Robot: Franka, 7 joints.
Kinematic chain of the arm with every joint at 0, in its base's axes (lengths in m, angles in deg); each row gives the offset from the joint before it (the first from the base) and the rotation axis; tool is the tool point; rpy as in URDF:
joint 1: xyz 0 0 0.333 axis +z
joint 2: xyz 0 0 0 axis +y
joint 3: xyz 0 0 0.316 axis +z
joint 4: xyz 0.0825 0 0 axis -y
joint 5: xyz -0.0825 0 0.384 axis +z
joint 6: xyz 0 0 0 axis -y
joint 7: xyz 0.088 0 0 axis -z
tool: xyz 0 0 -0.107 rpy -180 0 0
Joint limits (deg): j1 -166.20..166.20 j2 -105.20..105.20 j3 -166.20..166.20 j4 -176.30..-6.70 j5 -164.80..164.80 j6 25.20..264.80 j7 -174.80..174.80
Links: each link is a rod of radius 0.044 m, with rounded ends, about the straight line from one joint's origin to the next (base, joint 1, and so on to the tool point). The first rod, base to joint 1, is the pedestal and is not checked.
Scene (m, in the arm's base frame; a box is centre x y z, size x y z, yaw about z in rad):
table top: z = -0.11
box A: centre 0.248 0.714 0.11 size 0.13 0.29 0.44 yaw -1
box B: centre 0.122 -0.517 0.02 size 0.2 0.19 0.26 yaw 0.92
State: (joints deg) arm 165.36 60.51 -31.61 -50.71 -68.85 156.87 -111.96
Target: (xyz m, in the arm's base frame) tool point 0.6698 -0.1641 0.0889
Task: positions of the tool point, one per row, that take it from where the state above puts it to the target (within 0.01 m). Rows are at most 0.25 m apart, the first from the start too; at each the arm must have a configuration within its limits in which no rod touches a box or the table.
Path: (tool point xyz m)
1: -0.5952 0.5677 0.3864
2: -0.4084 0.6988 0.4149
3: -0.1925 0.7699 0.4420
4: 0.0331 0.7750 0.4668
5: 0.2480 0.7140 0.4883
6: 0.4355 0.6273 0.3737
7: 0.5877 0.4739 0.2735
8: 0.6830 0.2736 0.1916
9: 0.7104 0.0522 0.1300
10: 0.6698 -0.1641 0.0889

